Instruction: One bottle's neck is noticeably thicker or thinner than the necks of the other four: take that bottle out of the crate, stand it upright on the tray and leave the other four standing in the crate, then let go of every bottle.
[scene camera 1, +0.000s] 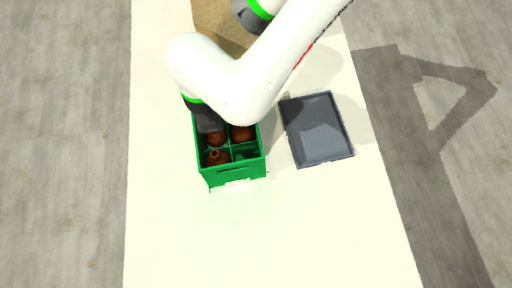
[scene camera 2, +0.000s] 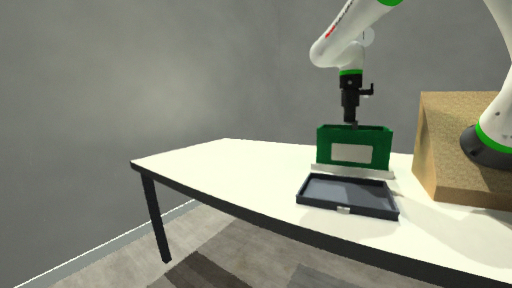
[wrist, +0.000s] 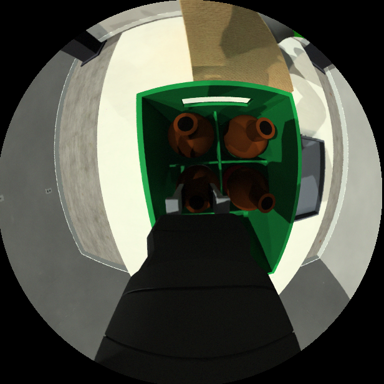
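Seen in the pictures: gripper, fingertip midpoint: (scene camera 1: 213, 127); arm's base, link origin: (scene camera 1: 247, 16) (scene camera 2: 489, 146).
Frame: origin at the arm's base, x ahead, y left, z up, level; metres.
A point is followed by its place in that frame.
Note:
The green crate (scene camera 1: 250, 173) @[x 0.539, y -0.030, z -0.085 m] (scene camera 2: 382, 150) @[x 0.290, y -0.013, z -0.047 m] (wrist: 285, 175) has two columns of compartments. My gripper (scene camera 2: 355, 126) @[x 0.405, y -0.130, z -0.019 m] (wrist: 196, 191) is shut on the neck of the brown bottle (scene camera 1: 216, 138) @[x 0.436, y -0.123, z -0.032 m] (wrist: 198, 181) in the middle-left compartment; that bottle is upright, its body inside the crate. Brown bottles stand at far left (wrist: 192, 142), far right (wrist: 242, 140) and middle right (scene camera 1: 243, 133) @[x 0.429, y -0.040, z -0.028 m] (wrist: 245, 187). Another bottle (scene camera 1: 218, 159) @[x 0.512, y -0.116, z -0.012 m] stands at near left; the near-right compartment holds no bottle. The dark tray (scene camera 1: 320, 142) @[x 0.431, y 0.209, z -0.147 m] (scene camera 2: 345, 190) @[x 0.383, y 0.170, z -0.146 m] (wrist: 311, 175) is empty. The arm hides the far row in scene camera 1.
The tray lies on the white table (scene camera 1: 240, 235) @[x 0.710, y -0.076, z -0.151 m] (scene camera 2: 225, 160) @[x 0.973, y 0.121, z -0.151 m], to the right of the crate in scene camera 1. A wood-coloured block (scene camera 1: 215, 25) @[x 0.133, y -0.095, z 0.110 m] (scene camera 2: 450, 150) @[x 0.101, y 0.027, z -0.018 m] (wrist: 225, 45) stands beyond the crate, by the robot's base. Crate walls and dividers surround the held bottle.

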